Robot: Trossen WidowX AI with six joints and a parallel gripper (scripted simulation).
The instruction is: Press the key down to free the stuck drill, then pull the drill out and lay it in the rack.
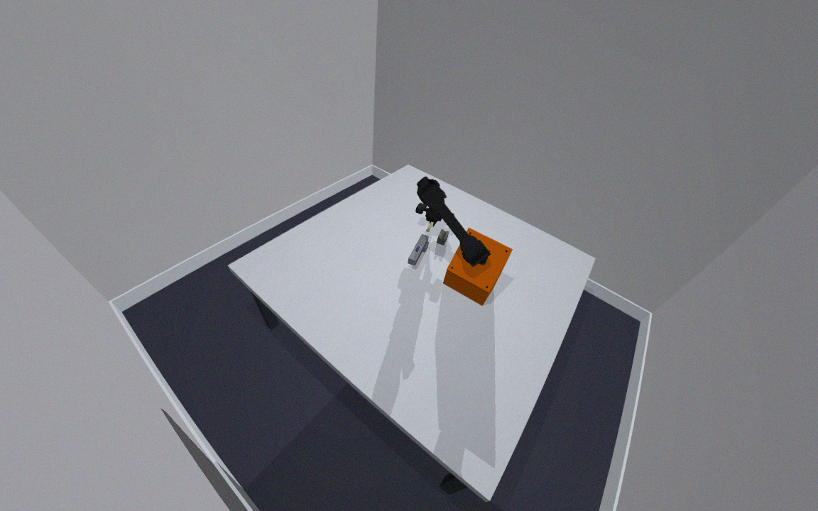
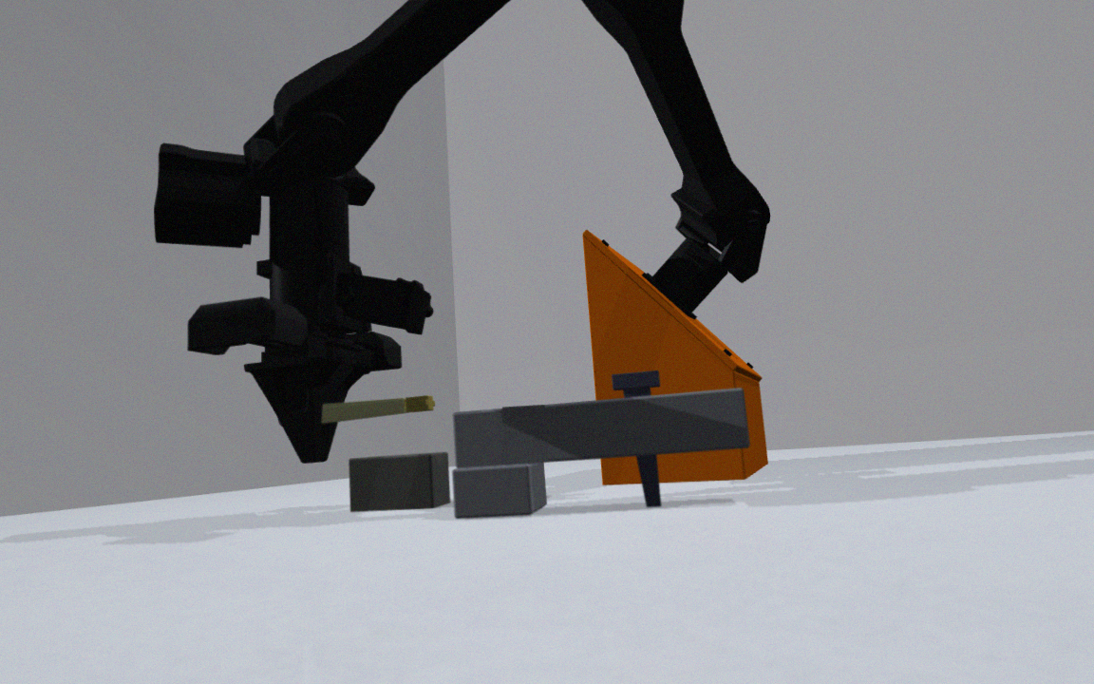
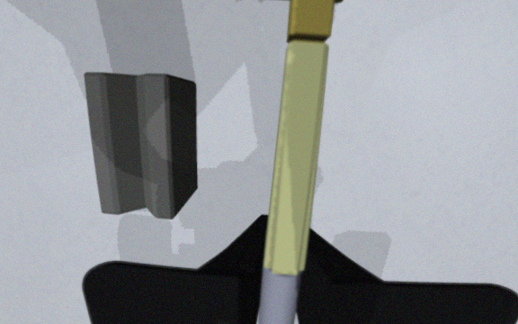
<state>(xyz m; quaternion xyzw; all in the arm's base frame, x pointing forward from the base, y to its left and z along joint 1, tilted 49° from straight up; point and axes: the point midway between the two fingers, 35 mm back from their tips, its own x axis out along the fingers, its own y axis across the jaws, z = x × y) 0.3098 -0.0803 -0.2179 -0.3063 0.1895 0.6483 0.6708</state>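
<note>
Now: the drill 10 mm behind my gripper tip, 40 mm to the left of it and 30 mm above it. The rest, counted from my gripper tip: grey housing 30 mm behind, 200 mm to the left; dark t-shaped key 30 mm behind, 230 mm to the left, 10 mm above; dark v-notched rack 80 mm behind, 20 mm to the left, 20 mm below.
</note>
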